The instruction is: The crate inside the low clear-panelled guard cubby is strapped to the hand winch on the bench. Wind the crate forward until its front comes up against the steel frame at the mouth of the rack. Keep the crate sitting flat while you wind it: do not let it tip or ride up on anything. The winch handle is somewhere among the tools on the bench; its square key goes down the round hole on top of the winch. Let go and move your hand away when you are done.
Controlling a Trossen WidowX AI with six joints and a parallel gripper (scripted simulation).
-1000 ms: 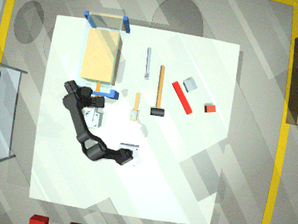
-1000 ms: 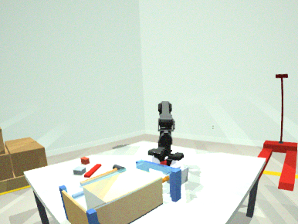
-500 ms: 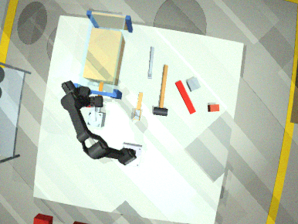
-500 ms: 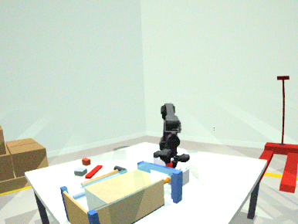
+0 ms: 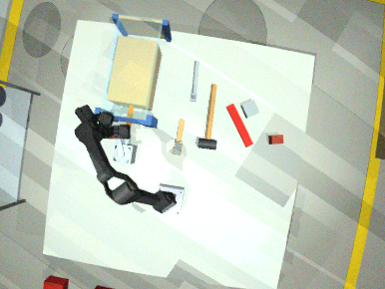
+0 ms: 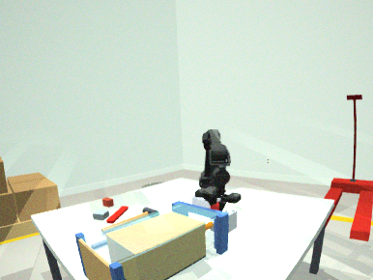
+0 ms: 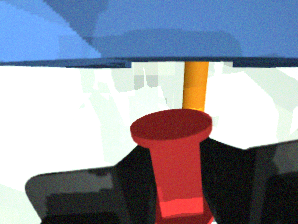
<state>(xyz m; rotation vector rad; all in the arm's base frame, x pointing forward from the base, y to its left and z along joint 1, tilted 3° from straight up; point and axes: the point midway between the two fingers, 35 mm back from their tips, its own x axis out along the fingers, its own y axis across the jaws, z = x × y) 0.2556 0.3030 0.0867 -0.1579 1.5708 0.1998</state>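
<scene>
The winch handle lies 4 cm behind my gripper tip, 2 cm to the right of it and 1 cm below it. The rest, counted from my gripper tip: winch (11 cm behind, 5 cm to the right, 8 cm below); red grip (2 cm above); blue frame (7 cm ahead, 3 cm to the right, 1 cm below).
</scene>
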